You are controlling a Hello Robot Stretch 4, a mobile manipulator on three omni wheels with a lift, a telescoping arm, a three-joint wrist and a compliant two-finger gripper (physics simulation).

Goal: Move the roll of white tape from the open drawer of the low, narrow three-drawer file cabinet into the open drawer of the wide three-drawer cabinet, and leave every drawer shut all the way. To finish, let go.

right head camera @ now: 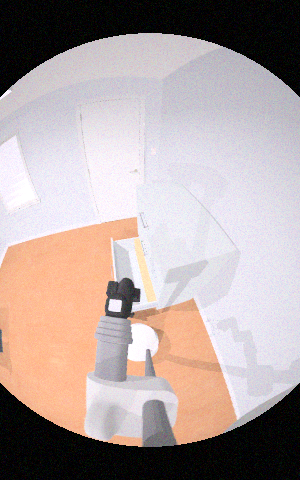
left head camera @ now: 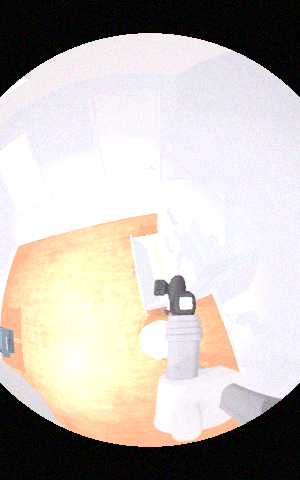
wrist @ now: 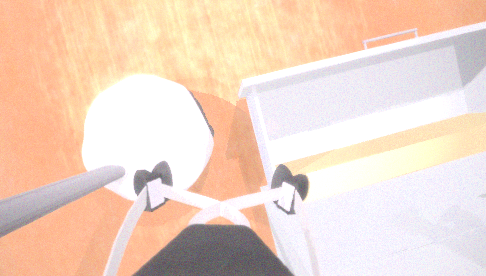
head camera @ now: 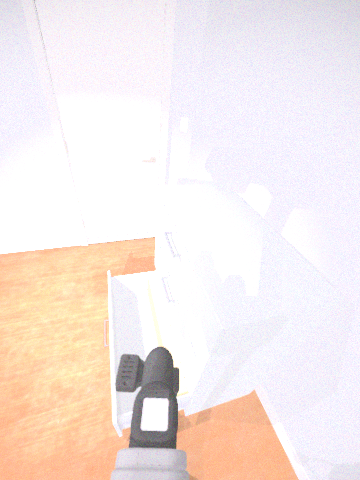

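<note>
The wide white cabinet stands against the right wall; its low drawer is pulled out. Two handles show above that drawer. In the wrist view my gripper is open with nothing between its fingertips. One fingertip appears over the drawer's near end, the other over the round white base. In the head views the wrist hides the fingers for the most part. I cannot make out the roll of white tape; much of the picture is washed out. The file cabinet cannot be identified.
My round white base stands near the drawer's near end. A yellow strip runs along inside the drawer. A blue-grey object is cut off at the far left. A door is in the back wall.
</note>
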